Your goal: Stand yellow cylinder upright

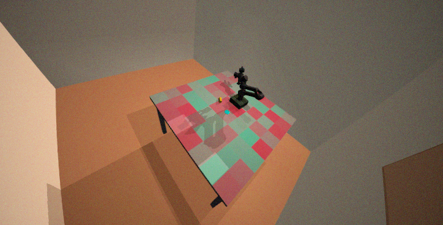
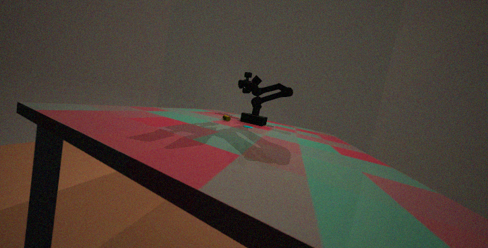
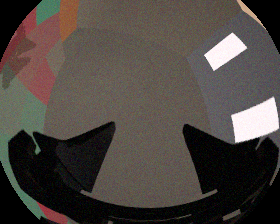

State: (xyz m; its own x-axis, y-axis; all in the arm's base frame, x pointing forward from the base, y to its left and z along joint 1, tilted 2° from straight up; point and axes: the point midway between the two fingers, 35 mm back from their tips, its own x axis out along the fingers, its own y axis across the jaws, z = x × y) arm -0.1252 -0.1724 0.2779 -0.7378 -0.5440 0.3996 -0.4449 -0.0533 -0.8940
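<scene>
The yellow tall cylinder lies 33 cm ahead of my gripper tip, 1 cm to the left of it and 34 cm below it. Also, from my gripper tip: cyan circle 40 cm ahead, 19 cm to the left, 36 cm below.
</scene>
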